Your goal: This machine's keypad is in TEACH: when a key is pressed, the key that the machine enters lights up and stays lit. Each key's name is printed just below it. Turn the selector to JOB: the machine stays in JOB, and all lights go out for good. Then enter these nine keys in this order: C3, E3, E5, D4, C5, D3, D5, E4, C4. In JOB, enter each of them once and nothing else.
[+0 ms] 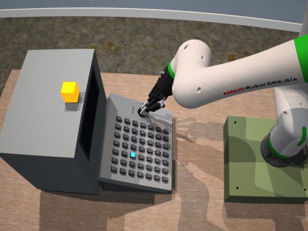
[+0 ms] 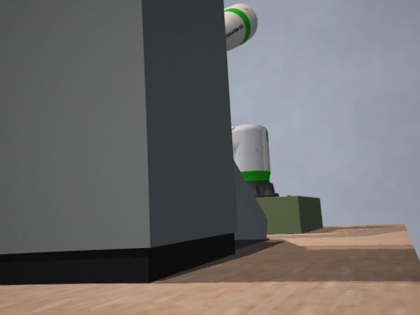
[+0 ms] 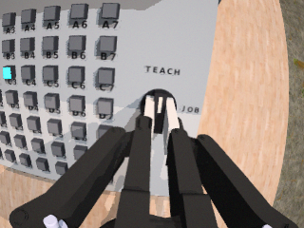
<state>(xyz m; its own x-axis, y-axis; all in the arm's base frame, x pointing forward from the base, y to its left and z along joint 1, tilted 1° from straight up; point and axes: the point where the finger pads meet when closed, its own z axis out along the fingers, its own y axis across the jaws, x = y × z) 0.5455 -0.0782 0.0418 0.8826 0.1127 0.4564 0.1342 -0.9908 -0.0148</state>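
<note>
Now: hand 2 cm short of the black selector knob and 2 cm above it. Round my hand: grey keypad (2 cm ahead, 12 cm to the left, 7 cm below); C3 key (2 cm ahead, 20 cm to the left, 2 cm below).
</note>
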